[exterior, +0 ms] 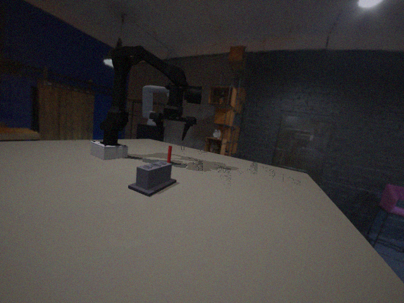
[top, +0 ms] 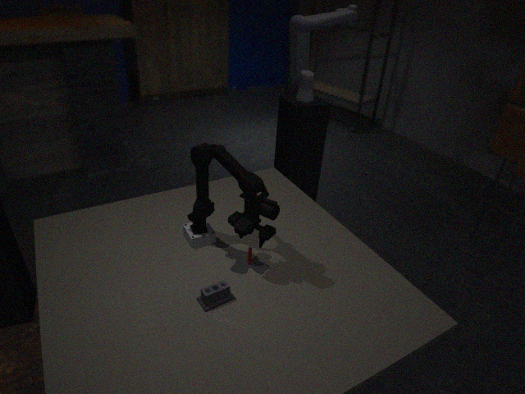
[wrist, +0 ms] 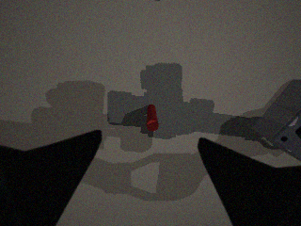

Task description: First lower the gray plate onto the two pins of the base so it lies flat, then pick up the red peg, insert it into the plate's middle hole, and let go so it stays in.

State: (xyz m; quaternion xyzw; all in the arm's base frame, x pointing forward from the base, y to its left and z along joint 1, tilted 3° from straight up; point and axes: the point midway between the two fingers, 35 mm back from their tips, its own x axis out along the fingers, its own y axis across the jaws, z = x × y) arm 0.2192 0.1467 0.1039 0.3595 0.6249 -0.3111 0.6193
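Now: the red peg 7 cm below my gripper tip. Round my gripper tip: dark flat base 14 cm ahead, 18 cm to the right, 10 cm below; then gray plate 14 cm ahead, 18 cm to the right, 6 cm below.
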